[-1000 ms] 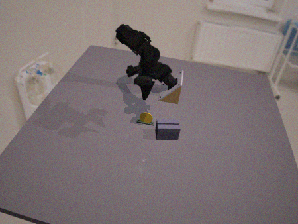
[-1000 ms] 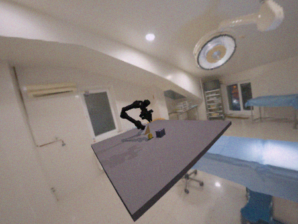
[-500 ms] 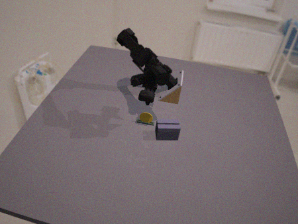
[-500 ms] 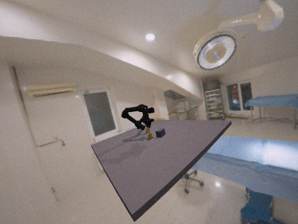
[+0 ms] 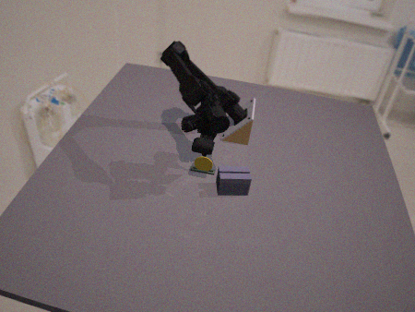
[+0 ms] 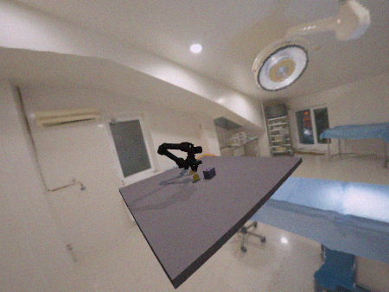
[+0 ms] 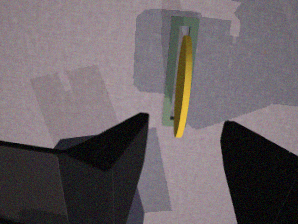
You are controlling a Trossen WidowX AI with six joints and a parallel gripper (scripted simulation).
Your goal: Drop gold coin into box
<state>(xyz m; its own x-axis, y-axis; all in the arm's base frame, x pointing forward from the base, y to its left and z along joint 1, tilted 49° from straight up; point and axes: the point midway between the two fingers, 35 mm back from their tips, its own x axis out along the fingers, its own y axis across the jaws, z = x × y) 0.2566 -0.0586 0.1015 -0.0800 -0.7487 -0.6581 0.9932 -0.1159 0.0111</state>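
Now: the gold coin 50 mm below my gripper tip.
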